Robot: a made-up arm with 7 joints. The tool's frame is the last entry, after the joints. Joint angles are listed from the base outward.
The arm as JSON. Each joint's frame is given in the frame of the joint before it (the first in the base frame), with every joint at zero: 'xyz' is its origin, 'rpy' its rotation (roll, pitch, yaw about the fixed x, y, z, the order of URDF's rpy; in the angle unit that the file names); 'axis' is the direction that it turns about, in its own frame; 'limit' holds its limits. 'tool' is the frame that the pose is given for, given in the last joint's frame.
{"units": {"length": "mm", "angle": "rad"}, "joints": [
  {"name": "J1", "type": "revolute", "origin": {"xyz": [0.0, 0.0, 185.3], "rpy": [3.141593, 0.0, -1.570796]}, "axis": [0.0, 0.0, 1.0], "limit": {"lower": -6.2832, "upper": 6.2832}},
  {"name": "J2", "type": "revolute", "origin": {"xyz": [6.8, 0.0, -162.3], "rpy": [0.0, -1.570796, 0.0]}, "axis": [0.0, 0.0, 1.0], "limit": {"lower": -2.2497, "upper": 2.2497}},
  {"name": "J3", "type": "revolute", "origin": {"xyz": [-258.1, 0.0, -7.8], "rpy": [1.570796, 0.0, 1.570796]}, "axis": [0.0, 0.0, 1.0], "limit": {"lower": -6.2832, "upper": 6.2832}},
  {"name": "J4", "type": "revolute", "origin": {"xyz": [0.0, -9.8, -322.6], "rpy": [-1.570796, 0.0, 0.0]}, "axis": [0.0, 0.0, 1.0], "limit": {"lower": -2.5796, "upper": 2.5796}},
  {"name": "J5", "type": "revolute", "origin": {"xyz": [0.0, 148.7, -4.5], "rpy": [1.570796, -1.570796, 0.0]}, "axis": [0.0, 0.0, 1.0], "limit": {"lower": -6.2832, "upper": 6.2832}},
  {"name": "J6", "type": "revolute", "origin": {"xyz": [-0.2, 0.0, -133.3], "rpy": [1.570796, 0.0, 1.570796]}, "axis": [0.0, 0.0, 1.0], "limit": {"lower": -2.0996, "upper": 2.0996}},
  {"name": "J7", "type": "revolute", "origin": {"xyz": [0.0, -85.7, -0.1], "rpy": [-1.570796, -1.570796, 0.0]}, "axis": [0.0, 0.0, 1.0], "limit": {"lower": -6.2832, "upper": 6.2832}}
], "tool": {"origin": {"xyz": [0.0, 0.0, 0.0], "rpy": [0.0, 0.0, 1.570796]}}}
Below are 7 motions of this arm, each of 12 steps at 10 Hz.
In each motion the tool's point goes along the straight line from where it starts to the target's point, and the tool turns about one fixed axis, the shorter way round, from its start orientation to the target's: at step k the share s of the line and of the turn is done. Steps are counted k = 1, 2, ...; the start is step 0. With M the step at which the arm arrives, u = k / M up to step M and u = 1 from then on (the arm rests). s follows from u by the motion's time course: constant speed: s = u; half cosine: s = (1 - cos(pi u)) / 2; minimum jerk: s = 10 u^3 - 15 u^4 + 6 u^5.
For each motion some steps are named. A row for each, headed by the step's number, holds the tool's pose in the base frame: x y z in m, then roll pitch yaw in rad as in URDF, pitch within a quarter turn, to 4 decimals.
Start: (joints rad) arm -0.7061 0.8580 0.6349 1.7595 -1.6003 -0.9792 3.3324
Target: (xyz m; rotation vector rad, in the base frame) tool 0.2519 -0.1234 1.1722 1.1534 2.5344 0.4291
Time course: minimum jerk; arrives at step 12
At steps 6, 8, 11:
6: 0.4161 0.0049 0.8494 2.5829 -0.6411 2.5757
8: 0.3208 -0.0696 1.0367 2.7022 -0.1776 2.3671
11: 0.2536 -0.1221 1.1689 2.7269 0.1575 2.2552

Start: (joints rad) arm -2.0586 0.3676 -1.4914 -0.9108 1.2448 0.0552 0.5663
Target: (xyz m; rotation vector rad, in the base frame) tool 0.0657 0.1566 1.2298 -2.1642 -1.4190 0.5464
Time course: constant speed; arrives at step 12
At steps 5, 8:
5: 0.1062 0.2960 1.1554 -2.4594 0.3750 1.5369
8: 0.0888 0.2363 1.1873 -2.4908 0.2427 1.3797

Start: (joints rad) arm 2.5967 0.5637 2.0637 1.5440 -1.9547 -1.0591 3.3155
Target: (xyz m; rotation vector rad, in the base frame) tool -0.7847 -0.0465 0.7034 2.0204 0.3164 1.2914
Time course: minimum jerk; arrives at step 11
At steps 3, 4, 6, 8, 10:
3: -0.2994 0.1398 0.9123 1.9087 -0.0569 -0.7399
4: -0.3706 0.1125 0.8817 1.9847 -0.1442 -0.5227
6: -0.5533 0.0423 0.8030 2.0831 -0.4219 0.0302
8: -0.7129 -0.0189 0.7343 2.0183 -0.6727 0.5702
10: -0.7811 -0.0451 0.7050 1.9325 -0.7627 0.8420

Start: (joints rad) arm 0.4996 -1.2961 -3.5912 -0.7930 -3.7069 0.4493 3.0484
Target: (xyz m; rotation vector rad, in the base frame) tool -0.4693 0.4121 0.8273 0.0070 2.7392 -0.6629
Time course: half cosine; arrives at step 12
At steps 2, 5, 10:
2: -0.5566 0.4597 0.7964 -2.5354 -0.2528 -2.9867
5: -0.5282 0.4442 0.8065 -2.5695 -0.0670 -3.0057
10: -0.4756 0.4155 0.8251 -2.6444 0.2747 -3.0594

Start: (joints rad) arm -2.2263 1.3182 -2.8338 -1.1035 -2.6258 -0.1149 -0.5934
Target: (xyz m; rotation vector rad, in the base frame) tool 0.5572 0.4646 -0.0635 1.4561 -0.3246 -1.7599
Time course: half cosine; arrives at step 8
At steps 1, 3, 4, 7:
1: -0.3806 0.6898 0.2204 0.3244 0.8009 -0.8212
3: -0.1168 0.6264 0.1405 0.5509 0.7480 -1.0319
4: 0.0697 0.5816 0.0841 0.7128 0.7320 -1.1836
7: 0.5201 0.4735 -0.0523 1.1034 0.7685 -1.5492

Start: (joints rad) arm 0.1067 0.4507 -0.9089 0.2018 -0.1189 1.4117 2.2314
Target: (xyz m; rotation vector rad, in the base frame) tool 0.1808 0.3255 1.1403 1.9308 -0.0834 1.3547
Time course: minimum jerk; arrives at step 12
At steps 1, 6, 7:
1: 0.4594 0.0469 1.0767 1.3021 -0.2336 -0.5188
6: 0.3208 0.1855 1.1083 1.6731 -0.5317 0.0653
7: 0.2778 0.2284 1.1181 1.7537 -0.6586 0.2413

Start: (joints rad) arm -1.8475 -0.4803 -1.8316 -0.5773 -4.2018 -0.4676 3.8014
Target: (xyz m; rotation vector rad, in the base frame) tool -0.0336 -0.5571 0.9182 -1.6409 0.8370 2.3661
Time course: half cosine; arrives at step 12
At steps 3, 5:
3: 0.2444 -0.3545 1.1167 2.1298 0.2499 -2.2208
5: 0.1714 -0.4077 1.0646 1.9326 0.4988 -2.2024

